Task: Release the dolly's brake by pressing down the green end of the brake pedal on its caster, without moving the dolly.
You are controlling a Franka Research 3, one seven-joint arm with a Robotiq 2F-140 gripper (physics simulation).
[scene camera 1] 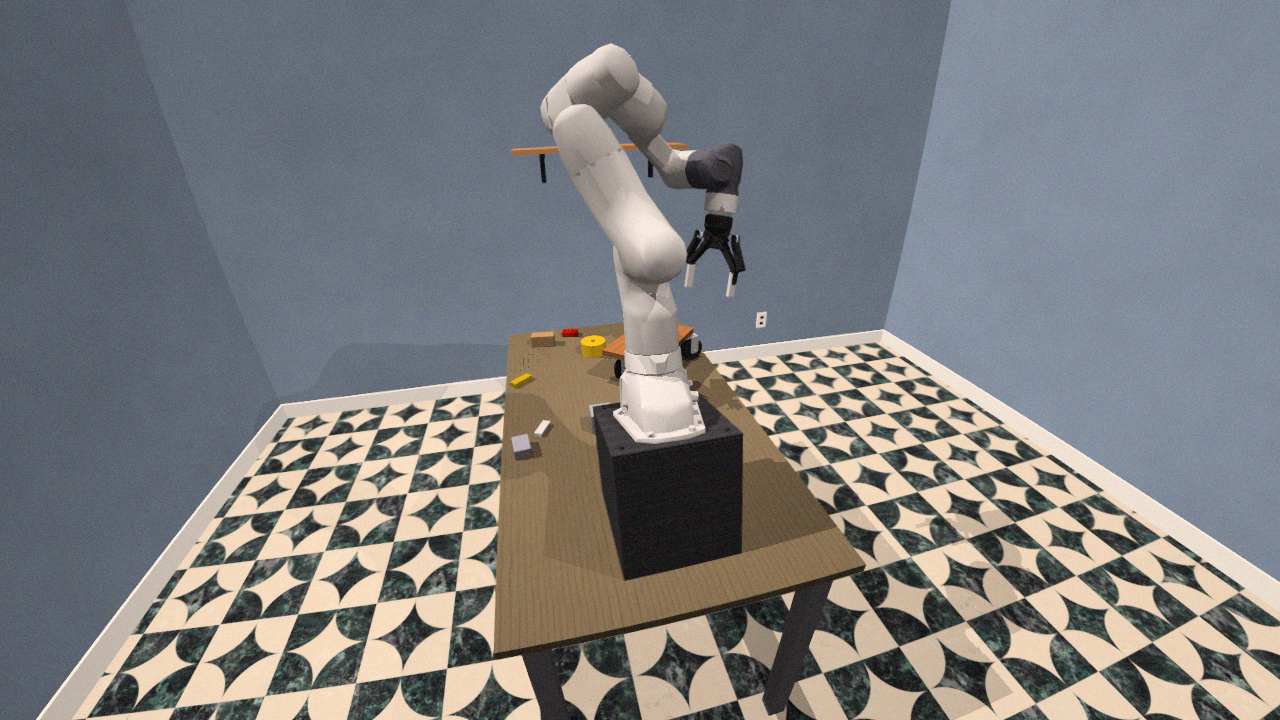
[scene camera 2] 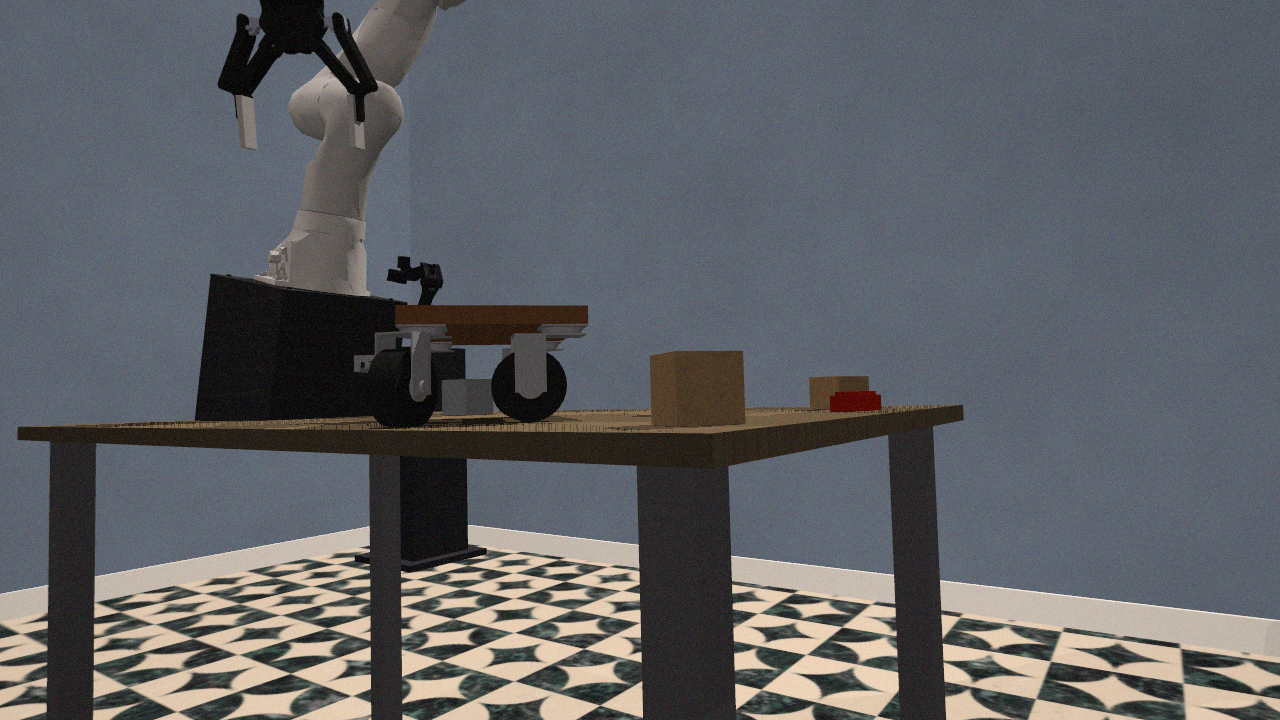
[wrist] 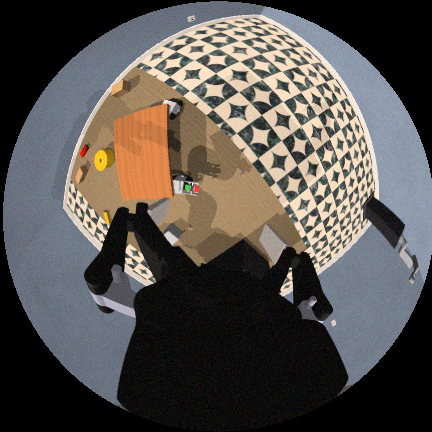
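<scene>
The dolly (scene camera 1: pixel 614 347) (scene camera 2: pixel 492 315) (wrist: pixel 142 155) has an orange deck on black caster wheels and stands on the table (scene camera 1: pixel 554 555) (scene camera 2: pixel 680 445). In the wrist view, the brake pedal's green end (wrist: pixel 187 187) sits beside the near caster, with its red end (wrist: pixel 196 188) farther out from the deck. The pedal's tilt cannot be made out. The arm hides the pedal in scene camera 1. My gripper (scene camera 1: pixel 710 282) (scene camera 2: pixel 304 138) (wrist: pixel 216 220) is open and empty, pointing down, high above the table and apart from the dolly and pedal.
A yellow cylinder (scene camera 1: pixel 592 346) (wrist: pixel 102 159), a red block (scene camera 1: pixel 569 332) (scene camera 2: pixel 855 401) (wrist: pixel 84 150) and a brown box (scene camera 2: pixel 696 387) (wrist: pixel 120 88) stand beyond the dolly. A yellow block (scene camera 1: pixel 520 380) (wrist: pixel 106 218) lies near the table's left edge. The arm's black base (scene camera 1: pixel 671 501) stands on the table.
</scene>
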